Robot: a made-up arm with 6 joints.
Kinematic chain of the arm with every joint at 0, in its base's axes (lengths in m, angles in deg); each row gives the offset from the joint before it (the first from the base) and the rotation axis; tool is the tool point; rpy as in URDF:
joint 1: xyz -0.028 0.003 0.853 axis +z
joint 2: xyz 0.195 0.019 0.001 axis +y
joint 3: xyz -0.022 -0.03 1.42 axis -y
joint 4: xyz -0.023 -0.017 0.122 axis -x
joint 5: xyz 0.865 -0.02 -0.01 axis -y
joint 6: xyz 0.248 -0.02 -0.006 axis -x
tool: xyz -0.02 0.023 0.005 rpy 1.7 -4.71 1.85
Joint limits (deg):
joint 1: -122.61..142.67
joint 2: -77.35..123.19
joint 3: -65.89..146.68
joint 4: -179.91..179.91
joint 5: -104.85..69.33
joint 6: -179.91..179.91
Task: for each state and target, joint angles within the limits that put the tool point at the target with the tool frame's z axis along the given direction. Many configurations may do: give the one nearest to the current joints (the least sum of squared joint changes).
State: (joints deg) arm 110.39 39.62 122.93 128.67 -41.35 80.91
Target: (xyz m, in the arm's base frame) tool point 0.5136 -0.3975 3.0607 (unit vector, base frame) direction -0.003 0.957 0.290
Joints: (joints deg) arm 133.54 -6.43 109.33 135.88 -34.59 89.27
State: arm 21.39 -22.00 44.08 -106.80 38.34 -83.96
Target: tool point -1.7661 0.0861 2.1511 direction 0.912 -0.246 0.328
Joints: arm -8.59 -69.45 51.62 -90.55 39.99 -75.40
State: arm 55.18 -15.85 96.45 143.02 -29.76 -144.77
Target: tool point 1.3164 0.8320 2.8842 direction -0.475 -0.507 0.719
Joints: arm 31.79 25.37 58.23 138.03 -6.23 -147.16
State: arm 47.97 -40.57 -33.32 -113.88 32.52 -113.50
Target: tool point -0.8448 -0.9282 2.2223 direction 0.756 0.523 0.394
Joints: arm 37.63 -71.11 13.47 -67.79 67.36 -121.81
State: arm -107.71 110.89 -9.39 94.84 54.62 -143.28
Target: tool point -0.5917 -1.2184 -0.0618 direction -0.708 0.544 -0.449
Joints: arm -117.67 86.70 -29.60 75.85 34.15 -162.12
